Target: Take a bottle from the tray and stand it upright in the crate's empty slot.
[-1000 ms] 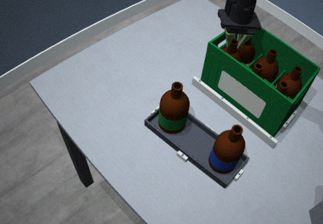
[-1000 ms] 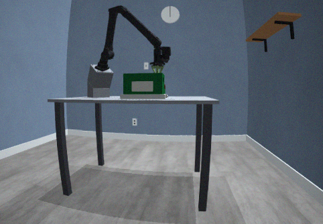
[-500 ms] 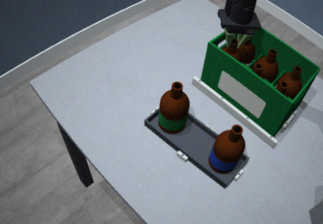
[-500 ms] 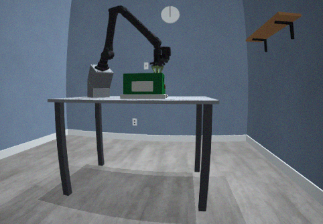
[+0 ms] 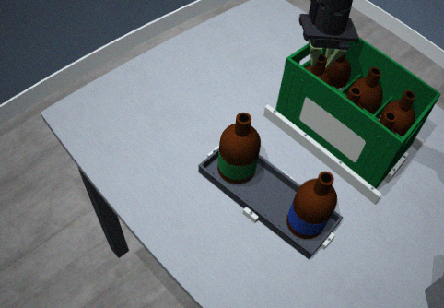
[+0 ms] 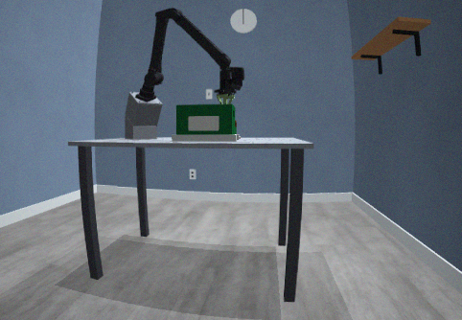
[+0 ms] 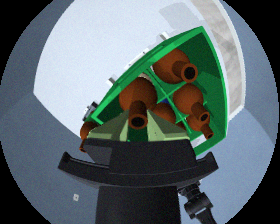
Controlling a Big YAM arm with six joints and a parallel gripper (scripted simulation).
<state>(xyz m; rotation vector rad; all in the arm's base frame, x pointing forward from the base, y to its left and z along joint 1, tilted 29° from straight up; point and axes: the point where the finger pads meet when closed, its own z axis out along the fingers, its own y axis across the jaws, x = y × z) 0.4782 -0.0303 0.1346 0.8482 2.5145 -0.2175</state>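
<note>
My gripper is now 60 mm above the brown bottle. Also, from my hand: grey tray: 80 mm behind, 200 mm to the left, 160 mm below; crate: 90 mm behind, 50 mm to the right, 90 mm below.
</note>
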